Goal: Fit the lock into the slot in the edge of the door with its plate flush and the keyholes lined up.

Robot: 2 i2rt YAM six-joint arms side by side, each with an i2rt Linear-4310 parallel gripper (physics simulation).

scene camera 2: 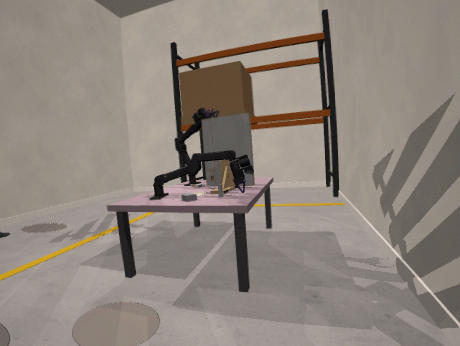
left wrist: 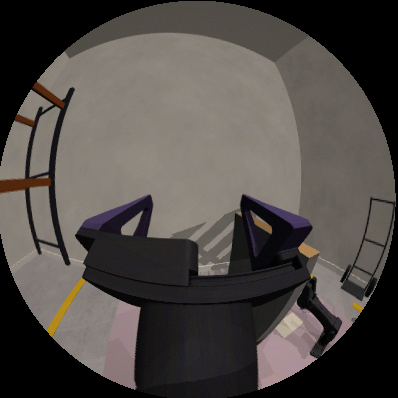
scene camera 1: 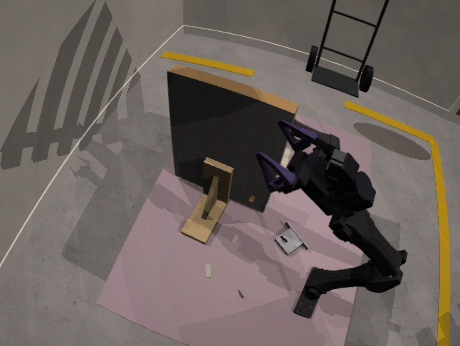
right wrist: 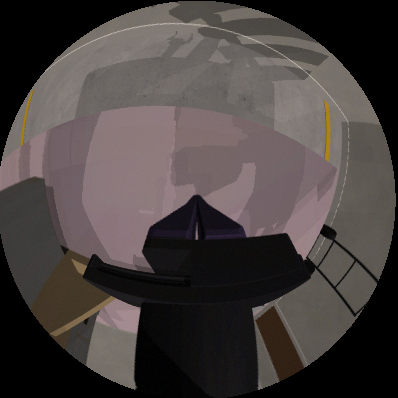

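Where they show: left gripper, between the fingertips: [scene camera 2: 216, 110] [left wrist: 196, 199] [scene camera 1: 269, 136]; right gripper, between the fingertips: [scene camera 2: 243, 192] [right wrist: 196, 199]; left arm's base, origin of its link: [scene camera 1: 311, 292]; right arm's base, origin of its link: [scene camera 2: 159, 196].
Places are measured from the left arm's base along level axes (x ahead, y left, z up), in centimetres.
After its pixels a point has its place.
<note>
The grey lock [scene camera 1: 290, 241] {x 15.7, y -15.4, z 1.9 cm} lies on the pink table top, its plate toward the right in scene camera 1. The dark door [scene camera 1: 220, 120] {x 50.0, y -21.5, z 41.5 cm} [scene camera 2: 231, 145] {x 53.5, y -25.8, z 32.0 cm} [right wrist: 22, 215] {x 64.7, y -25.6, z 7.1 cm} stands upright, with a small tan keyhole [scene camera 1: 251, 199] {x 35.8, y -22.6, z 6.5 cm} low near its right edge. The slot in its edge cannot be made out. My left gripper [scene camera 1: 270, 139] {x 31.1, y -1.8, z 64.4 cm} [scene camera 2: 214, 114] {x 31.1, y -1.8, z 64.4 cm} [left wrist: 196, 199] {x 31.1, y -1.8, z 64.4 cm} is open and empty, high beside the door's upper part. My right gripper [scene camera 2: 243, 190] {x 68.7, y -47.3, z 0.6 cm} [right wrist: 196, 199] {x 68.7, y -47.3, z 0.6 cm} is shut, its fingertips together, low over the table; no held thing shows between them. The lock does not show in the right wrist view.
A wooden stand [scene camera 1: 199, 229] {x 47.9, y -4.7, z 1.8 cm} [right wrist: 55, 305] {x 51.1, y -27.8, z 11.1 cm} braces the door. A cream piece [scene camera 1: 208, 271] {x 37.6, y 8.2, z 0.2 cm} and a small dark piece [scene camera 1: 240, 294] {x 23.7, y 11.2, z 0.6 cm} lie on the table [scene camera 1: 150, 295] {x 51.1, y 27.0, z 0.0 cm}. A grey block [scene camera 2: 189, 197] {x 43.8, y -71.3, z 2.3 cm} sits near the table's front edge. A rack [scene camera 2: 330, 100] and a hand truck [scene camera 1: 334, 81] stand beyond.
</note>
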